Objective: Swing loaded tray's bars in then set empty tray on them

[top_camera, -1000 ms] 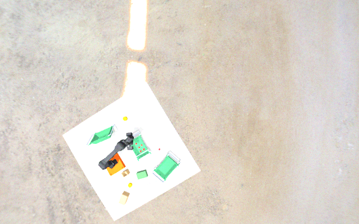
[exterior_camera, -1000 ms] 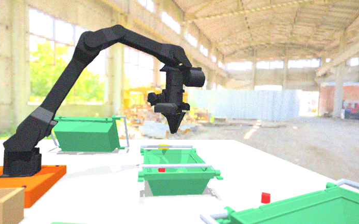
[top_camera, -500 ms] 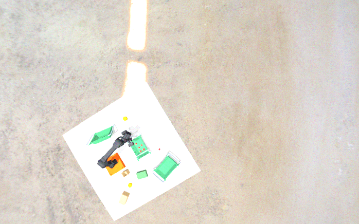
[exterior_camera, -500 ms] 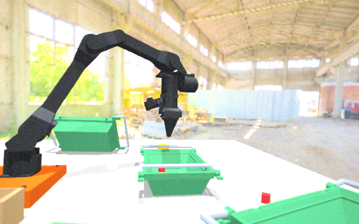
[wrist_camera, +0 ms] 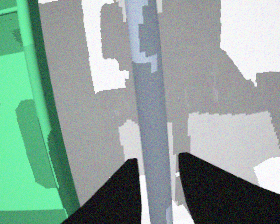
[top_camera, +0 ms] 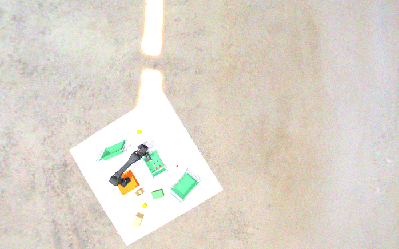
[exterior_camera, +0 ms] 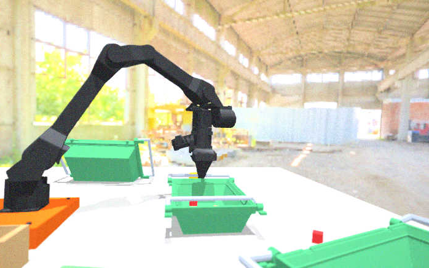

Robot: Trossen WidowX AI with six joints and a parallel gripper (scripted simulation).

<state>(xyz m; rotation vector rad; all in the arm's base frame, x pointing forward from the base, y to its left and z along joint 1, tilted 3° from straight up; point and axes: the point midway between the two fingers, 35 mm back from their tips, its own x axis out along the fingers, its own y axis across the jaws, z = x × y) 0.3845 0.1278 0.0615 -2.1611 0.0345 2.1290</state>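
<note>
Now: the green tray 29 cm behind my gripper tip, 23 cm to the left of it and 3 cm above it. From my gripper tip the other things lie so: green block: 45 cm to the right, 20 cm behind, 2 cm below.
</note>
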